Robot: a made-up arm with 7 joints.
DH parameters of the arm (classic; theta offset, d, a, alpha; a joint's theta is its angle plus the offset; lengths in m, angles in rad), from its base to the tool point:
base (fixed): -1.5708 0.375 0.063 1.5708
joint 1: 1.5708 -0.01 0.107 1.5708
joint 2: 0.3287 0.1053 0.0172 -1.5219
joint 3: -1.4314 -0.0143 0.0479 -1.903
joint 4: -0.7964 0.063 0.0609 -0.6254
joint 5: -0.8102 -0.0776 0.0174 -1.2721
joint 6: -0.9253 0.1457 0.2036 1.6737
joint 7: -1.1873 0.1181 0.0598 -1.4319
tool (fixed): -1.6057 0.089 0 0
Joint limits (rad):
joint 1: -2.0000..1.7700
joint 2: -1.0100..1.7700
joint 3: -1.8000..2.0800
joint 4: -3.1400..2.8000
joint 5: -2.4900..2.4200
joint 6: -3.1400..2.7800
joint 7: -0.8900..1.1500
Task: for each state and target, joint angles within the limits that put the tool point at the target. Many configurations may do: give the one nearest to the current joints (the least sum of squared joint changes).
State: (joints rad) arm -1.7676 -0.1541 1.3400 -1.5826 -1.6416 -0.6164 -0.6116
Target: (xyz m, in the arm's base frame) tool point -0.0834 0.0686 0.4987
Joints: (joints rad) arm -1.3807 0.2519 1.7308 -1.5968 -2.0242 -0.9804 0.1287
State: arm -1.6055 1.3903 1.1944 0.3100 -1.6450 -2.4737 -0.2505
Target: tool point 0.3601 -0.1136 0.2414
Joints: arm -1.4593 1.7700 1.3864 -0.6603 -2.0197 -3.1400 0.1289
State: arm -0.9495 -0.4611 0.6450 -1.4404 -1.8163 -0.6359 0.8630
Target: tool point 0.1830 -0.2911 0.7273
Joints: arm -0.7357 -0.8695 0.5491 -1.3386 -1.9163 -0.2592 0.8369
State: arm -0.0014 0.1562 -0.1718 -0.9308 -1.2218 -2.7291 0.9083
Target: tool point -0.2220 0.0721 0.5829
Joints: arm -0.4731 -0.0810 -0.3966 -1.2077 -1.5114 -2.9203 1.0401
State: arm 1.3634 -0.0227 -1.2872 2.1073 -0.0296 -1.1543 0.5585
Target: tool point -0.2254 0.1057 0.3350
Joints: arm 1.7700 0.4683 -1.2466 2.6490 -0.0165 -1.4601 0.6944
